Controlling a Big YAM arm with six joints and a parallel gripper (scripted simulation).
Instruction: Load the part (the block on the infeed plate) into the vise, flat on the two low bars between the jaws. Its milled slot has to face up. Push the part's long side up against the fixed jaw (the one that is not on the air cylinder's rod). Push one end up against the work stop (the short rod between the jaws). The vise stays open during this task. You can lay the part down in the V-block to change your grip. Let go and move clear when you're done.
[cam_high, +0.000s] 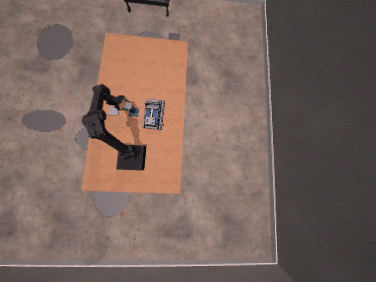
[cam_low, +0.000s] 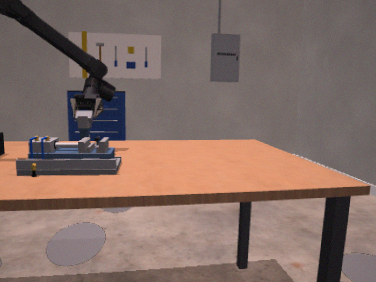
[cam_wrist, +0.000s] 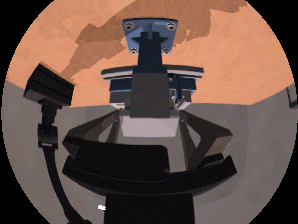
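Right now my hand is 1 cm to the right of the grey part and 1 cm above it. From my hand the other things lie so: vise (2 cm ahead, 19 cm to the right, 12 cm below).
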